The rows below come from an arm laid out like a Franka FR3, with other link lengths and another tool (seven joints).
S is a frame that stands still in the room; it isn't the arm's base.
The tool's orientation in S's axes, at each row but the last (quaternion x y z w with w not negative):
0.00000 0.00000 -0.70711 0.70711
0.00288 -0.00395 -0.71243 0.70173
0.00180 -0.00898 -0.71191 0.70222
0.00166 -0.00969 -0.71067 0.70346
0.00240 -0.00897 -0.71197 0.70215
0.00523 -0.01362 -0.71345 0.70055
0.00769 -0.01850 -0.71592 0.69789
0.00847 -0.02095 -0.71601 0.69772
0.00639 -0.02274 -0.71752 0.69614
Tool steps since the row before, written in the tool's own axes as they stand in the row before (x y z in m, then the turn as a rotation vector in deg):
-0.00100 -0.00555 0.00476 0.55 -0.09 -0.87
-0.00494 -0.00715 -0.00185 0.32 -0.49 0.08
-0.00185 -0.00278 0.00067 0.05 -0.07 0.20
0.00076 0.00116 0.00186 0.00 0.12 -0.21
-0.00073 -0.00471 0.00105 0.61 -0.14 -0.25
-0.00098 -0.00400 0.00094 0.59 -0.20 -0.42
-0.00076 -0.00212 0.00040 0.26 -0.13 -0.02
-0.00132 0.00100 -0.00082 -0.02 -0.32 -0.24
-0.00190 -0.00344 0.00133 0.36 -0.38 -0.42
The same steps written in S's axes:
-0.00555 0.00100 0.00476 -0.09 -0.55 -0.87
-0.00706 0.00504 -0.00193 -0.50 -0.31 0.08
-0.00276 0.00189 0.00061 -0.07 -0.05 0.20
0.00112 -0.00075 0.00189 0.12 0.00 -0.21
-0.00472 0.00080 0.00097 -0.14 -0.61 -0.25
-0.00400 0.00106 0.00082 -0.20 -0.59 -0.42
-0.00211 0.00082 0.00031 -0.14 -0.26 -0.02
0.00107 0.00128 -0.00080 -0.31 0.02 -0.25
-0.00343 0.00203 0.00114 -0.37 -0.36 -0.43

